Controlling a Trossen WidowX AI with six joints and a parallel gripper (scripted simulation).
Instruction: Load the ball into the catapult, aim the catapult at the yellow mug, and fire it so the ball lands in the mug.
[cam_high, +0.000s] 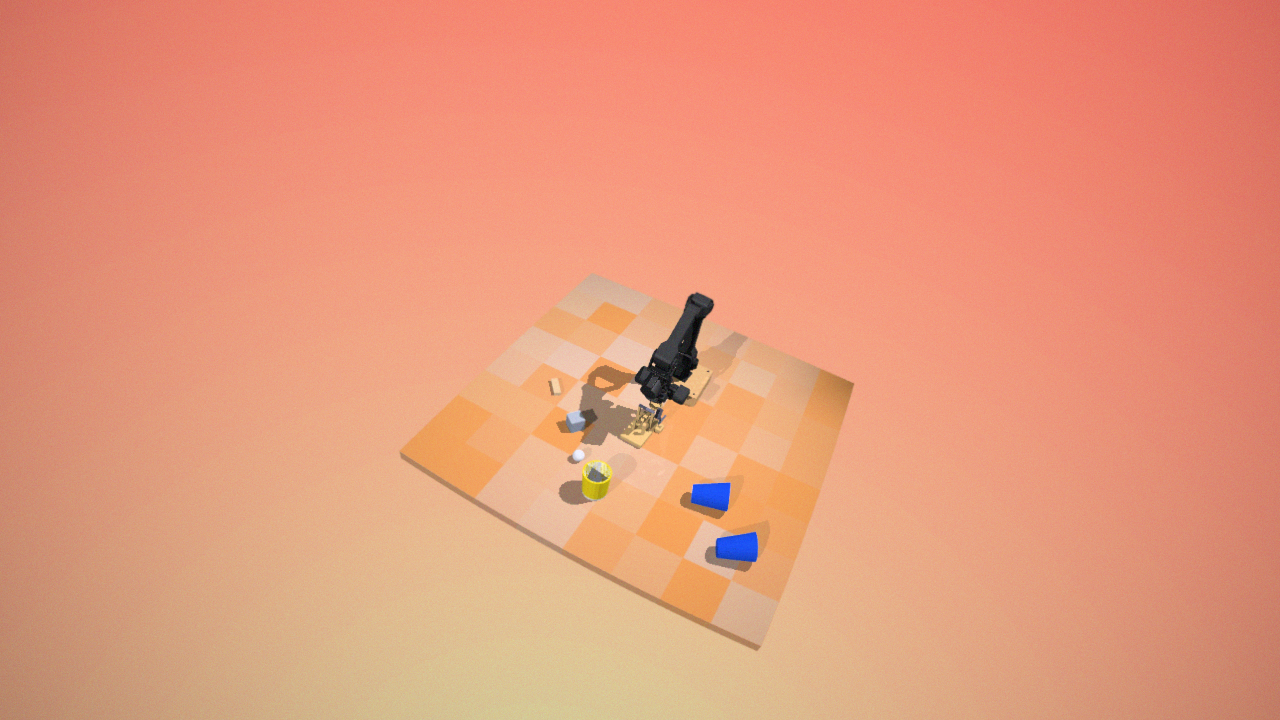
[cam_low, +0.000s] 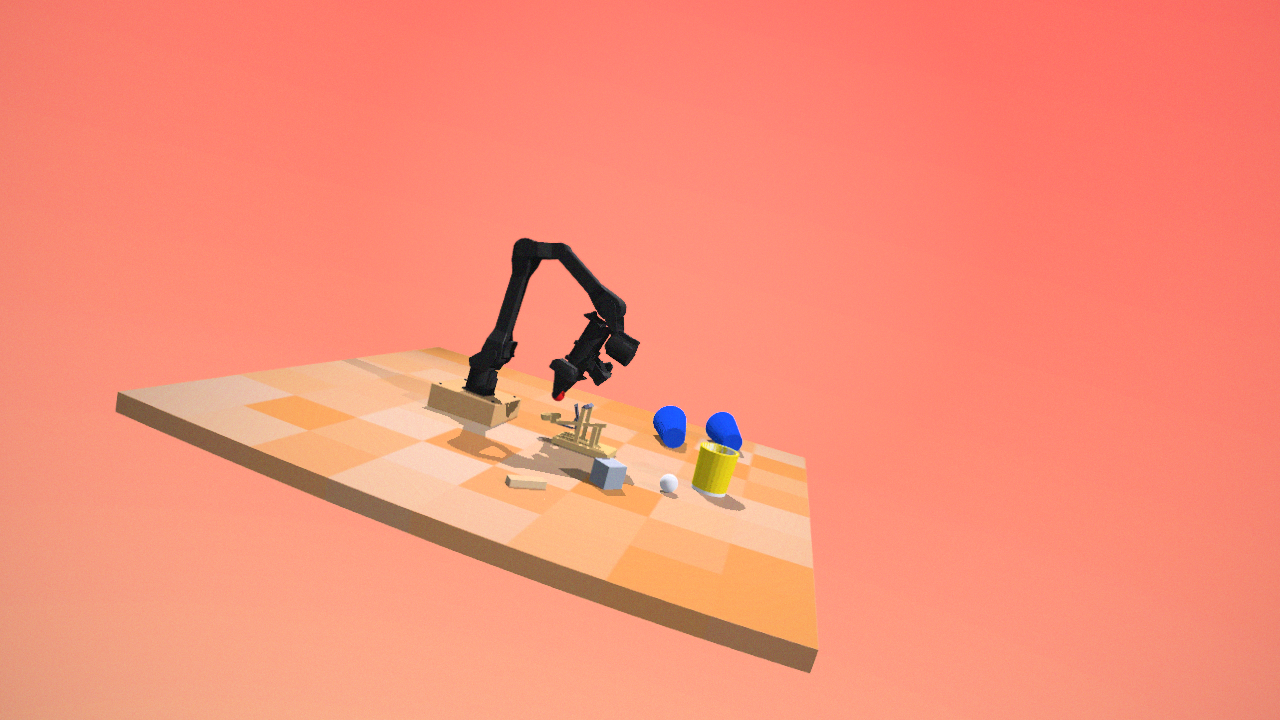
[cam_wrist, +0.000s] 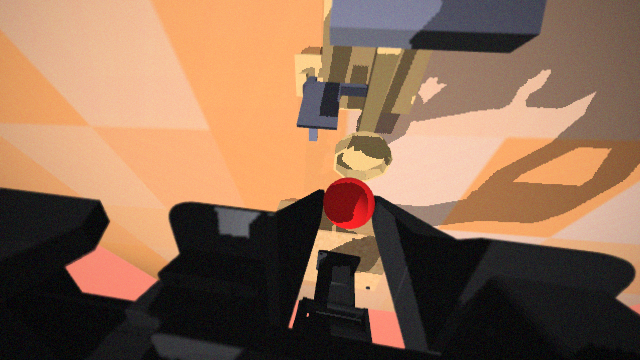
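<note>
The wooden catapult is 6 cm ahead of my gripper tip, 1 cm to the left of it and 5 cm below it. From my gripper tip the other things lie so: red ball: 1 cm above; then grey cube: 23 cm ahead, 20 cm to the right, 7 cm below; then catapult frame: 9 cm ahead, 1 cm to the right, 2 cm below.
</note>
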